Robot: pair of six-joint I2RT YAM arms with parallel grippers.
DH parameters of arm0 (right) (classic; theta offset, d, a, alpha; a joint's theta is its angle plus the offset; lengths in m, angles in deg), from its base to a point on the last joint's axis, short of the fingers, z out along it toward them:
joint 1: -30.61 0.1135 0.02 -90
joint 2: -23.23 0 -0.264 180
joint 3: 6.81 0 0.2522 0
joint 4: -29.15 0 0.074 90
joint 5: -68.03 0 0 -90
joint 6: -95.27 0.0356 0 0
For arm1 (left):
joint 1: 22.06 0.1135 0.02 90
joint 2: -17.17 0 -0.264 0
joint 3: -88.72 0 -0.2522 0
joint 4: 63.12 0 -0.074 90
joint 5: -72.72 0 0 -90
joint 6: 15.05 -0.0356 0 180
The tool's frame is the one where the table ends.
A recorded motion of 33 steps. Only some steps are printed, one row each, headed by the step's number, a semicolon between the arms.
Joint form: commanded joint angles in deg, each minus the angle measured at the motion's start. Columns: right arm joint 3, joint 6, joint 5, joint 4, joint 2, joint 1; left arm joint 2, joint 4, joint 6, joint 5, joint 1, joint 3.
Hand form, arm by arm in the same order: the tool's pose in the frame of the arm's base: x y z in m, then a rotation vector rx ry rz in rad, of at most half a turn. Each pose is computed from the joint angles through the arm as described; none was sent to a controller.
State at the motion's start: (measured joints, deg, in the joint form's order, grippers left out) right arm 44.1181 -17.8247 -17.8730 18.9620 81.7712 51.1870; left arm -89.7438 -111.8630 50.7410 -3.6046 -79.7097 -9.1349
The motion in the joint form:
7: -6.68 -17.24 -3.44 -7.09 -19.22 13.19; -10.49 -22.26 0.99 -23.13 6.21 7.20
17: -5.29 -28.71 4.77 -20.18 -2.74 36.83; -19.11 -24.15 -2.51 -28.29 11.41 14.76
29: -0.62 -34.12 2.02 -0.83 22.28 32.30; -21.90 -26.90 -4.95 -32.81 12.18 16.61
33: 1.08 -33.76 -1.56 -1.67 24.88 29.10; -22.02 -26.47 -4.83 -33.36 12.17 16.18
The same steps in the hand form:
7: 0.1450 0.0964 0.2790 -1.0703 1.4314 -0.0926; 0.2117 -0.2749 0.1215 -1.7693 -2.3519 0.1792
17: 0.1139 0.1679 0.2164 -1.8032 1.3806 -0.1247; 0.2515 -0.2756 0.0982 -1.6789 -2.3359 0.3122
29: 0.1702 0.2186 0.1735 -1.8496 1.3603 -0.1617; 0.2544 -0.2752 0.0893 -1.6432 -2.2631 0.4118
33: 0.1855 0.2161 0.1692 -1.8522 1.4101 -0.1144; 0.2534 -0.2748 0.0870 -1.6360 -2.2618 0.4237

